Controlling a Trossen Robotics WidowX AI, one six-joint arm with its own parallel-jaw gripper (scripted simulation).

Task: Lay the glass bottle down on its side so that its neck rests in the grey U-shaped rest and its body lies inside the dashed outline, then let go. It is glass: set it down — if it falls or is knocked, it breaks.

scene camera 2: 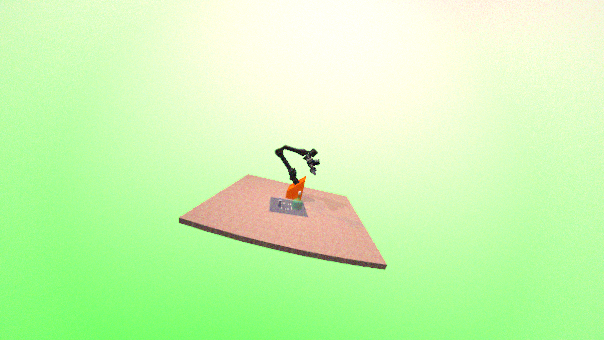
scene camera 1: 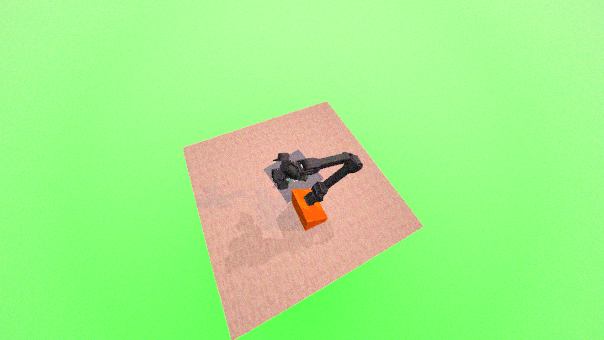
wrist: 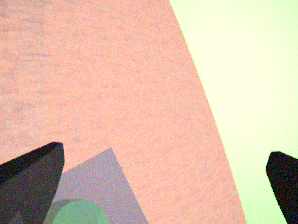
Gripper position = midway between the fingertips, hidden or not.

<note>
My gripper (wrist: 169, 158) is open, with nothing in its grasp. I also see a grey mat (scene camera 1: 312, 179).
</note>
